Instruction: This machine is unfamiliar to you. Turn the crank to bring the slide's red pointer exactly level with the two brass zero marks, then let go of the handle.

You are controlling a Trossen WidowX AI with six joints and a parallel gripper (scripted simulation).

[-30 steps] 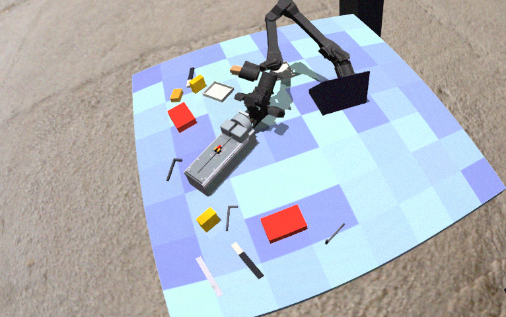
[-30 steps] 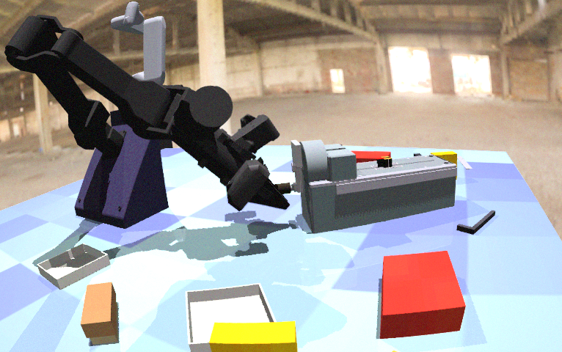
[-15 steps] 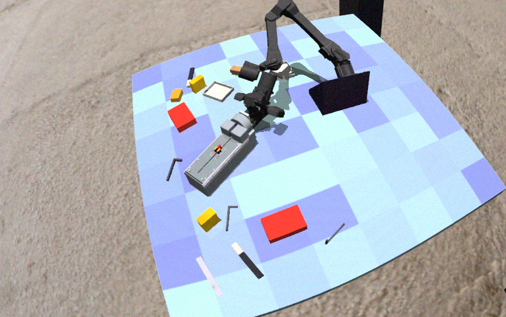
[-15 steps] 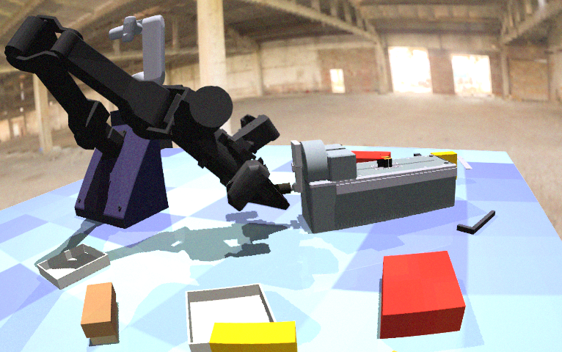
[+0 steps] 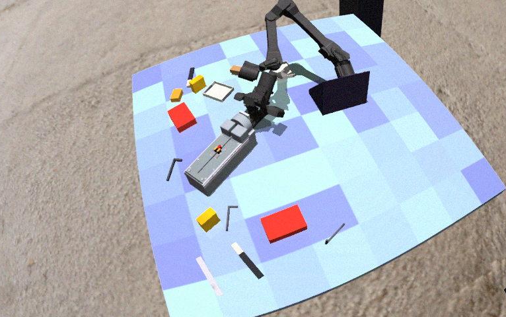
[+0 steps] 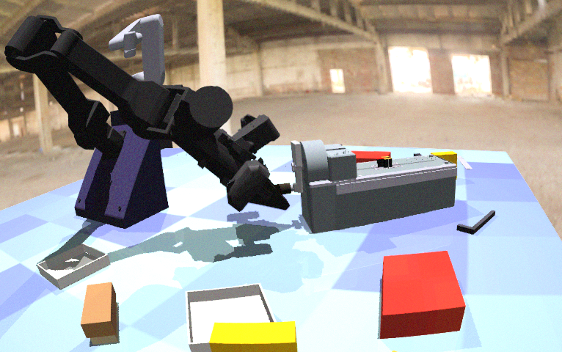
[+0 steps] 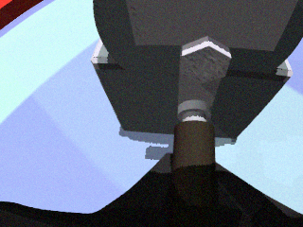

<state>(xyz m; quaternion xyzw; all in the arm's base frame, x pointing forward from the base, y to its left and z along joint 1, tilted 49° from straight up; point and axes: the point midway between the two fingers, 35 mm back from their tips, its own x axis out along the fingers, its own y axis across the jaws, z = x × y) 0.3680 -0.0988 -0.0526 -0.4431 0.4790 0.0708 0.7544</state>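
My gripper tip is 2 cm past the dark crank handle, 1 cm to the left of it and 3 cm below it. From my gripper tip the other things lie so: red pointer 13 cm ahead, 8 cm to the left, 5 cm above; then tan block 8 cm behind, 34 cm to the right, 2 cm below.
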